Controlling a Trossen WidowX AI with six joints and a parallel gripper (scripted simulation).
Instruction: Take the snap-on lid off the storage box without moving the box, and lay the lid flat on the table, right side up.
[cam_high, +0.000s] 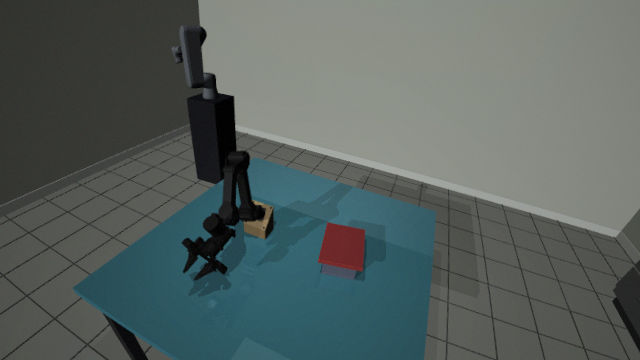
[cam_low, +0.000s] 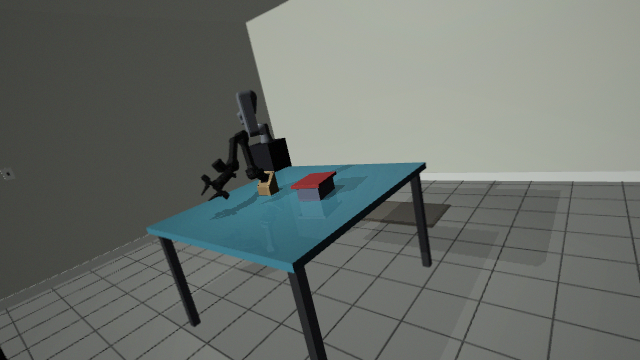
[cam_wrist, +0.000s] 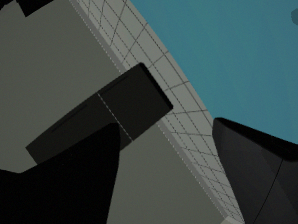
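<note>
Right now my gripper tip is 460 mm short of the lid, 440 mm to the right of it and 50 mm above it. Also, from my gripper tip: storage box: 460 mm ahead, 440 mm to the left, 90 mm below.
</note>
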